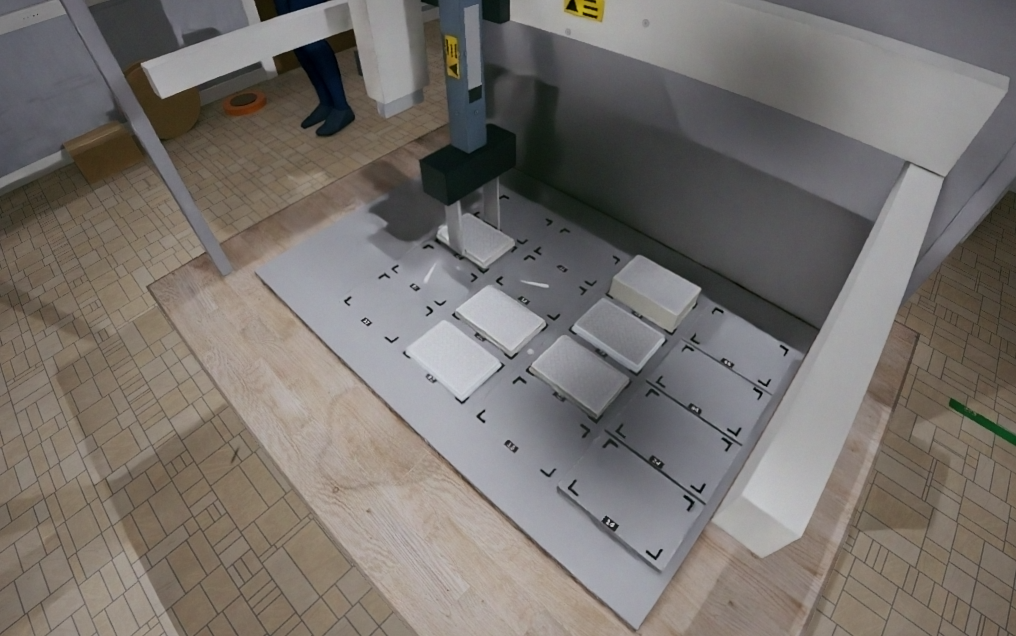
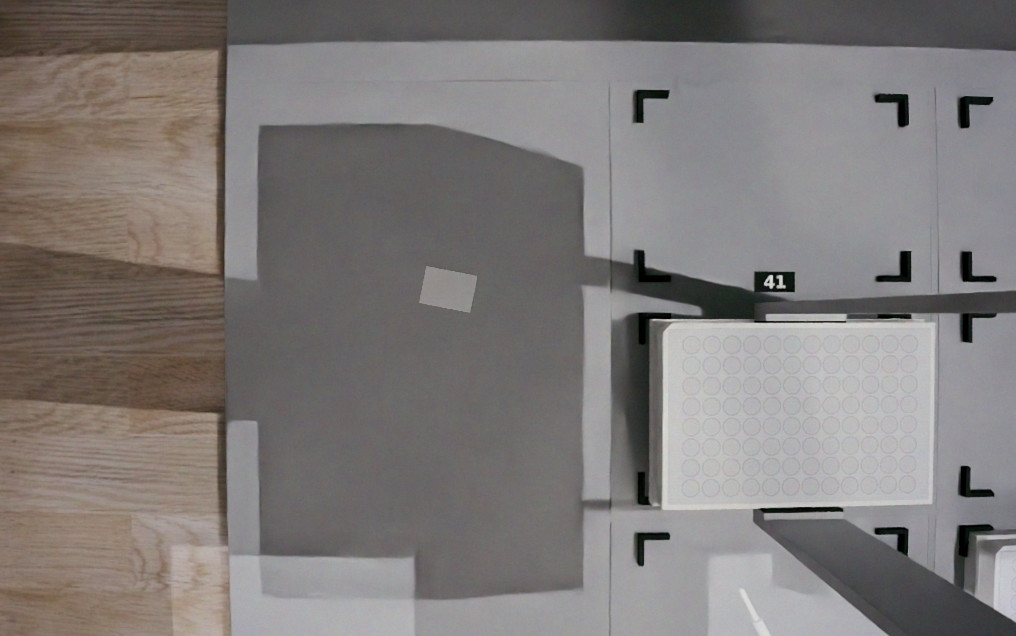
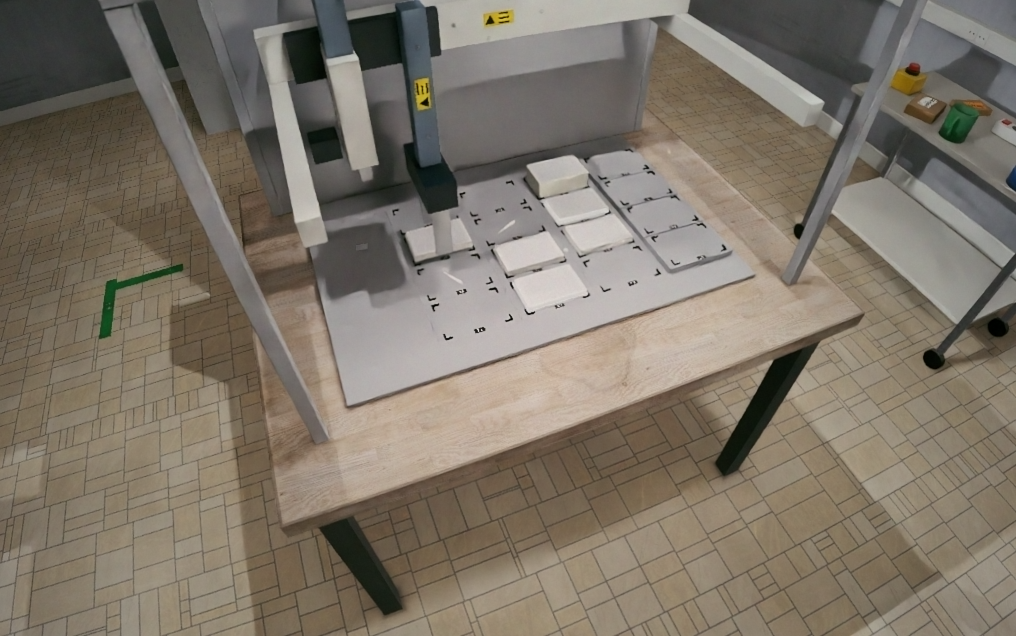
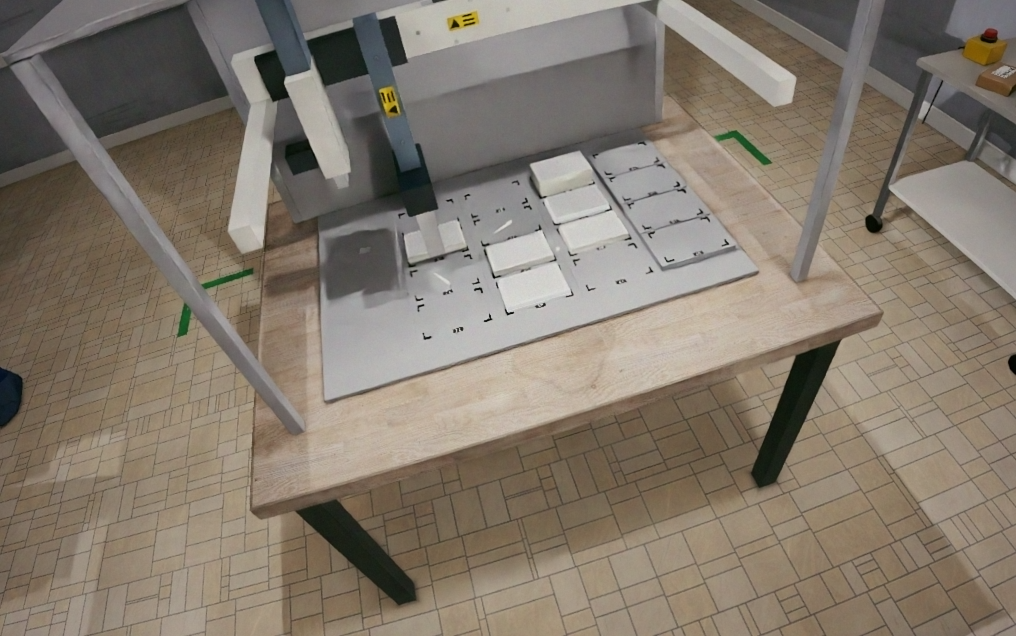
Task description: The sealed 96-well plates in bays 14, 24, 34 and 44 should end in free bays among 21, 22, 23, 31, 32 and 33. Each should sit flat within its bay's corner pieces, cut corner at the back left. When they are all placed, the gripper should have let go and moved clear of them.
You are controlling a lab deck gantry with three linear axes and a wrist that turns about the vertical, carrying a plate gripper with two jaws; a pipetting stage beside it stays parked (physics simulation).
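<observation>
My gripper is shut on a white sealed plate, jaws at its front and back edges. It holds the plate level over bay 31, seemingly slightly above the deck, cut corner at the back left. Sealed plates lie flat in bay 22, bay 23 and bay 33. Bays 14, 24, 34 and 44 hold no plates. Bay 31's label is hidden.
Another plate lies in bay 12. A taller white block fills bay 43. Thin white sticks lie in bays 21 and 32. The parked pipetting stage hangs to the left.
</observation>
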